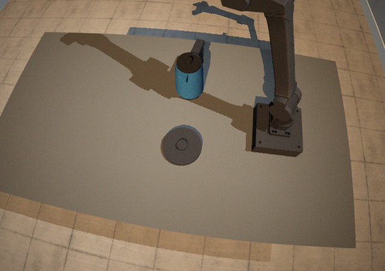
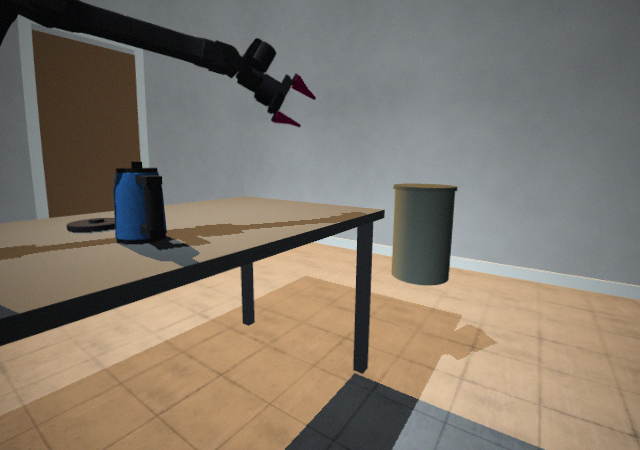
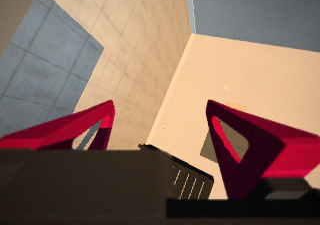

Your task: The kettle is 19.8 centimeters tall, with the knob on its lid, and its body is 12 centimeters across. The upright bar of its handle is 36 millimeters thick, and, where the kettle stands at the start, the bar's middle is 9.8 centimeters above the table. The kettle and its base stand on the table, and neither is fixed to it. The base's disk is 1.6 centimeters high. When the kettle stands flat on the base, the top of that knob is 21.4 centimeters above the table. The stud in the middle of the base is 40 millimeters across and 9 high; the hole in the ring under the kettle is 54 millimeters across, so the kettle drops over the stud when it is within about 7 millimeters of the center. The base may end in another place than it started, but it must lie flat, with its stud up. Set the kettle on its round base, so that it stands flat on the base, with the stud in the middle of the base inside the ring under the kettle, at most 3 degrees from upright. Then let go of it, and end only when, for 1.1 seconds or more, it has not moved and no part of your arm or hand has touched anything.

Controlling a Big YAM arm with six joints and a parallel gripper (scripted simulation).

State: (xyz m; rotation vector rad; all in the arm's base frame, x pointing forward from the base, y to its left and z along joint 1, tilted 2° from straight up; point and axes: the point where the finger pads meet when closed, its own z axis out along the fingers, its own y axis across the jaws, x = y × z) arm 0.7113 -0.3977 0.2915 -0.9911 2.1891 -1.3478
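Right now the blue kettle is 35 cm behind my hand, 24 cm below it and 23 cm to the left of it. Also, from my hand: kettle base: 53 cm to the left, 36 cm behind, 33 cm below.
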